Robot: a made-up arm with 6 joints.
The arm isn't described. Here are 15 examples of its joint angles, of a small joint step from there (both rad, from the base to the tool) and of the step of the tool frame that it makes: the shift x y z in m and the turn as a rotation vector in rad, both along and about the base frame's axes.
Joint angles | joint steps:
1: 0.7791 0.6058 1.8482 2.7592 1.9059 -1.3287 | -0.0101 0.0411 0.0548 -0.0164 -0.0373 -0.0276
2: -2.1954 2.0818 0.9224 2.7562 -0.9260 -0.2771 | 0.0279 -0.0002 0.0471 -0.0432 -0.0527 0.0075
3: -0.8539 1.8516 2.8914 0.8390 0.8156 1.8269 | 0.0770 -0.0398 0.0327 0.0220 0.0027 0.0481
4: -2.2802 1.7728 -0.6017 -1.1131 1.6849 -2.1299 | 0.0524 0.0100 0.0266 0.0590 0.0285 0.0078
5: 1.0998 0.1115 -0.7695 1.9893 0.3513 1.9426 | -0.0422 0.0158 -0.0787 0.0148 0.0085 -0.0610
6: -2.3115 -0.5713 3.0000 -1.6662 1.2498 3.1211 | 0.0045 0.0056 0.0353 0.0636 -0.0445 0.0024
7: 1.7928 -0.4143 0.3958 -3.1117 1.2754 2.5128 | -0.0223 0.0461 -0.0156 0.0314 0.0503 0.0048
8: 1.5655 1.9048 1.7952 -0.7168 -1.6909 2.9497 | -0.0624 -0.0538 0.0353 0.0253 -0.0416 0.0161
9: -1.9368 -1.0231 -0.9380 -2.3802 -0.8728 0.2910 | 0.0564 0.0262 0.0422 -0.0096 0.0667 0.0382
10: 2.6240 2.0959 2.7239 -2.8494 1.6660 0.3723 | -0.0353 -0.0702 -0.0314 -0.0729 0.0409 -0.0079
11: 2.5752 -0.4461 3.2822 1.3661 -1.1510 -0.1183 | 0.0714 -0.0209 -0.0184 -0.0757 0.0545 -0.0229
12: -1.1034 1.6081 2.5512 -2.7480 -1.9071 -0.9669 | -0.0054 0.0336 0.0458 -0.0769 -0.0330 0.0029
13: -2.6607 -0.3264 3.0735 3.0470 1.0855 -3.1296 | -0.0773 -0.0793 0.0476 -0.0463 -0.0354 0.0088
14: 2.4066 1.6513 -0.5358 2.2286 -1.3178 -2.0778 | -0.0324 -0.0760 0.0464 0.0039 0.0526 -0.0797
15: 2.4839 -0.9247 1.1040 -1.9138 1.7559 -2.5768 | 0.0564 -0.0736 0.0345 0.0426 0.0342 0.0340
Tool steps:
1: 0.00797 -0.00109 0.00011 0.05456 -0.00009 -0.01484
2: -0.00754 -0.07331 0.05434 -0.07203 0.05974 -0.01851
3: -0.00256 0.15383 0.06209 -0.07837 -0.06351 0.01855
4: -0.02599 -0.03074 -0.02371 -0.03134 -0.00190 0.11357
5: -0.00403 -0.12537 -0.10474 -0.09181 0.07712 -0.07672
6: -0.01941 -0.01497 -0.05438 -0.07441 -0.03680 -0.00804
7: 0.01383 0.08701 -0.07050 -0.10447 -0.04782 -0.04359
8: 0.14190 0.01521 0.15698 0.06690 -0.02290 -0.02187
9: 0.06016 -0.02814 0.03345 0.01545 0.00482 -0.01125
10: 0.04382 0.03448 0.07495 -0.05808 0.03582 -0.00619
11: 0.05347 0.06954 -0.00347 0.05650 0.00816 -0.01599
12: -0.03062 0.01078 -0.01584 -0.02234 -0.05382 0.06313
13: 0.04429 -0.12027 -0.21694 -0.03465 0.16394 -0.09375
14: -0.12081 0.11576 -0.03868 0.05477 0.15500 -0.09439
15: 0.15681 -0.03972 -0.12754 0.00906 0.07465 0.03593
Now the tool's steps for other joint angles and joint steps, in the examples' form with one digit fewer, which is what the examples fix.
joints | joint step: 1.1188 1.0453 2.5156 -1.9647 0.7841 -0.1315 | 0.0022 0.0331 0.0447 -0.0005 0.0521 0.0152
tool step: 0.0017 -0.0089 -0.0239 0.0019 0.0466 -0.0119
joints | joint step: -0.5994 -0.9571 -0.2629 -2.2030 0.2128 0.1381 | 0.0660 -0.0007 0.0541 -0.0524 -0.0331 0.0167
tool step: -0.0178 0.0921 0.0688 -0.0318 -0.0657 0.1109
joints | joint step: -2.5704 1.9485 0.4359 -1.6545 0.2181 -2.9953 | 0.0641 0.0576 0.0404 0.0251 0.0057 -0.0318
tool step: 0.0640 -0.0259 -0.0335 0.0109 -0.0054 0.0579
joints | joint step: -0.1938 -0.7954 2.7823 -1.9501 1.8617 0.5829 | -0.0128 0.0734 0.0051 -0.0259 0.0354 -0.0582
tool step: -0.0033 0.0245 0.1236 -0.0220 0.0357 0.0336
